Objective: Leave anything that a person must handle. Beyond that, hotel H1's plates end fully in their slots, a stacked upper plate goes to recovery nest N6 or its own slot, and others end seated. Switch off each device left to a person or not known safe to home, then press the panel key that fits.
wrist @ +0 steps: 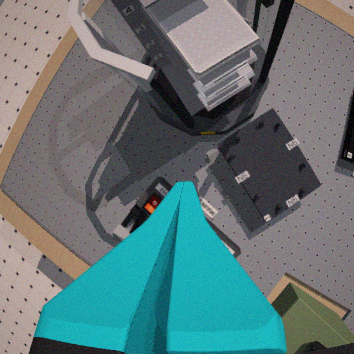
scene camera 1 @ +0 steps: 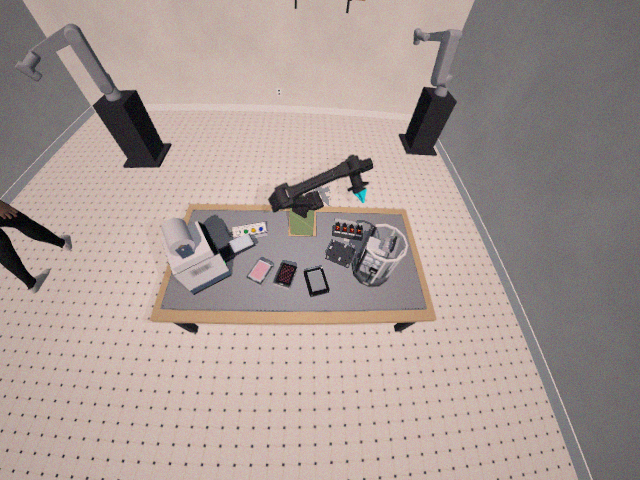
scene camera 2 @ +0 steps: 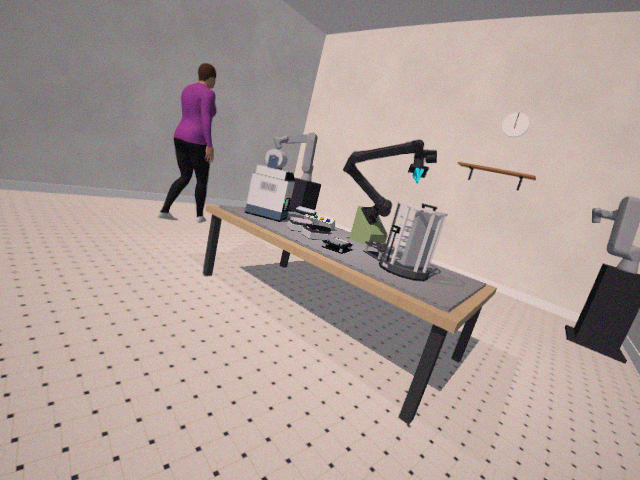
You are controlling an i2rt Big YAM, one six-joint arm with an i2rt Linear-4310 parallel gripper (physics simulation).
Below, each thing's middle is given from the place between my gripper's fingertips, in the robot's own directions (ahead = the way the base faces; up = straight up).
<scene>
The clear plate hotel (scene camera 2: 415, 232) is 28 cm below my hand, 17 cm ahead of it and 13 cm to the left of it.
</scene>
